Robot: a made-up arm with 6 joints. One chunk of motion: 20 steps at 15 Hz.
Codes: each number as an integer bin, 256 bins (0 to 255) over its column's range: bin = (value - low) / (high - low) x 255, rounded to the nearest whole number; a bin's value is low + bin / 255 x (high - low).
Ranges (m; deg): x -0.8..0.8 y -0.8..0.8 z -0.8..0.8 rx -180..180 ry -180..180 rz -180..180
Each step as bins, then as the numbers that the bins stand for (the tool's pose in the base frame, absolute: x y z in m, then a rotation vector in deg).
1 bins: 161 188 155 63 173 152
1 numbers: 0.2102 0.3796 0.1725 -91.06 64.24 34.59
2 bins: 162 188 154 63 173 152
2 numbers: 0.2165 0.3796 0.1663 -91.06 64.24 34.59
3 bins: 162 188 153 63 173 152
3 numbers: 0.2165 0.3796 0.1600 -91.06 64.24 34.59
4 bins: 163 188 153 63 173 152
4 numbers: 0.2227 0.3796 0.1600 -91.06 64.24 34.59
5 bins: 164 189 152 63 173 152
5 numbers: 0.2290 0.3859 0.1537 -91.06 64.24 34.59
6 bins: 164 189 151 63 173 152
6 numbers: 0.2290 0.3859 0.1475 -91.06 64.24 34.59
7 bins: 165 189 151 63 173 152
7 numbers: 0.2353 0.3859 0.1475 -91.06 64.24 34.59
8 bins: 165 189 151 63 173 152
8 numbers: 0.2353 0.3859 0.1475 -91.06 64.24 34.59
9 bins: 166 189 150 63 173 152
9 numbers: 0.2416 0.3859 0.1412 -91.06 64.24 34.59
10 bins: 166 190 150 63 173 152
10 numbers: 0.2416 0.3922 0.1412 -91.06 64.24 34.59
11 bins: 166 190 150 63 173 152
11 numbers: 0.2416 0.3922 0.1412 -91.06 64.24 34.59
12 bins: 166 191 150 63 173 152
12 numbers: 0.2416 0.3984 0.1412 -91.06 64.24 34.59
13 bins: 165 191 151 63 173 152
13 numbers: 0.2353 0.3984 0.1475 -91.06 64.24 34.59
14 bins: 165 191 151 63 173 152
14 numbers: 0.2353 0.3984 0.1475 -91.06 64.24 34.59
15 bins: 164 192 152 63 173 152
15 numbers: 0.2290 0.4047 0.1537 -91.06 64.24 34.59
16 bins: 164 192 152 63 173 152
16 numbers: 0.2290 0.4047 0.1537 -91.06 64.24 34.59
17 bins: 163 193 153 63 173 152
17 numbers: 0.2227 0.4110 0.1600 -91.06 64.24 34.59
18 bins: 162 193 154 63 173 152
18 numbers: 0.2165 0.4110 0.1663 -91.06 64.24 34.59
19 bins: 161 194 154 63 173 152
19 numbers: 0.2102 0.4173 0.1663 -91.06 64.24 34.59
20 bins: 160 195 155 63 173 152
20 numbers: 0.2039 0.4235 0.1725 -91.06 64.24 34.59
